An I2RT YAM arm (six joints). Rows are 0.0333 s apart.
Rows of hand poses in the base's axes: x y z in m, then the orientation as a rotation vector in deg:
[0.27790 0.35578 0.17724 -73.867 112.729 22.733]
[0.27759 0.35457 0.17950 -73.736 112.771 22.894]
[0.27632 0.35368 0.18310 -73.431 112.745 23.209]
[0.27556 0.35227 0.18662 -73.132 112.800 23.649]
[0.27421 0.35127 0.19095 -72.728 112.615 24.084]
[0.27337 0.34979 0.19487 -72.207 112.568 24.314]
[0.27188 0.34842 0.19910 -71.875 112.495 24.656]
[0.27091 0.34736 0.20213 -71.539 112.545 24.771]
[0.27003 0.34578 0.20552 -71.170 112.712 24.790]
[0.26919 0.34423 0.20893 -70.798 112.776 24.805]
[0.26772 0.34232 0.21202 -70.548 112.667 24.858]
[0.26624 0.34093 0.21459 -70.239 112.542 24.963]
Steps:
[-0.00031 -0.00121 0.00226 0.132 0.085 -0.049]
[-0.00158 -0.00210 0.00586 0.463 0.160 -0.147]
[-0.00234 -0.00351 0.00938 0.820 0.361 -0.225]
[-0.00369 -0.00451 0.01371 1.333 0.356 -0.304]
[-0.00453 -0.00599 0.01763 1.734 0.335 -0.564]
[-0.00602 -0.00736 0.02186 2.111 0.386 -0.657]
[-0.00699 -0.00842 0.02489 2.316 0.419 -0.858]
[-0.00787 -0.01000 0.02828 2.435 0.489 -1.146]
[-0.00871 -0.01155 0.03169 2.598 0.478 -1.407]
[-0.01018 -0.01346 0.03478 2.798 0.375 -1.525]
[-0.01166 -0.01485 0.03735 3.062 0.275 -1.662]

